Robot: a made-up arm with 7 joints.
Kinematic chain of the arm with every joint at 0, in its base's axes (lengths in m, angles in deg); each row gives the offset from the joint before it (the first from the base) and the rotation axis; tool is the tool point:
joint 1: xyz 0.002 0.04 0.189 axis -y
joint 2: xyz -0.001 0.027 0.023 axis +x
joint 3: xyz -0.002 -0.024 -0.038 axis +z
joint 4: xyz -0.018 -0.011 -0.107 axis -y
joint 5: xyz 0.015 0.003 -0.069 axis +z
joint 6: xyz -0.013 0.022 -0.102 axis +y
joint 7: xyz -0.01 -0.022 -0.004 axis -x
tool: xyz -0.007 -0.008 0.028
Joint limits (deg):
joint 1: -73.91..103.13
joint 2: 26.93..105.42
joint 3: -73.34..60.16
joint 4: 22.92..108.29
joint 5: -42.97..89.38
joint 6: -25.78..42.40
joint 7: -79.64..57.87
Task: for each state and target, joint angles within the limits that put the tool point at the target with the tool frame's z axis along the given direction. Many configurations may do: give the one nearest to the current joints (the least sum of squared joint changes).
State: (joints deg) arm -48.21 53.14 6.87 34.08 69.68 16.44 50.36
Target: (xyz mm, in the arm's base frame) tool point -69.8 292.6 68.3 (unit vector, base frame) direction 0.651 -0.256 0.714
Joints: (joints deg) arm -46.20 64.36 -12.62 24.42 47.22 39.94 26.72
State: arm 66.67 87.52 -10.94 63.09 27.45 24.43 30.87
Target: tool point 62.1 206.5 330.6 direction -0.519 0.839 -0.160
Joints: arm 45.22 105.42 19.67 97.19 58.77 -25.78 52.36
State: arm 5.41 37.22 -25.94 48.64 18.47 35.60 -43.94
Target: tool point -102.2 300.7 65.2 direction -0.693 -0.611 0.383
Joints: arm -41.03 70.29 -57.00 34.99 -3.73 27.44 -56.27
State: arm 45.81 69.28 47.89 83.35 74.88 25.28 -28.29
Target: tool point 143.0 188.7 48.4 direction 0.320 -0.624 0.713
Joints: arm 2.48 32.18 34.25 58.74 58.51 31.62 -68.90
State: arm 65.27 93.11 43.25 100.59 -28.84 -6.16 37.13
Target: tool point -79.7 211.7 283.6 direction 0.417 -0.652 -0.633
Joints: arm 73.92 91.84 51.52 86.27 -42.97 28.58 26.92
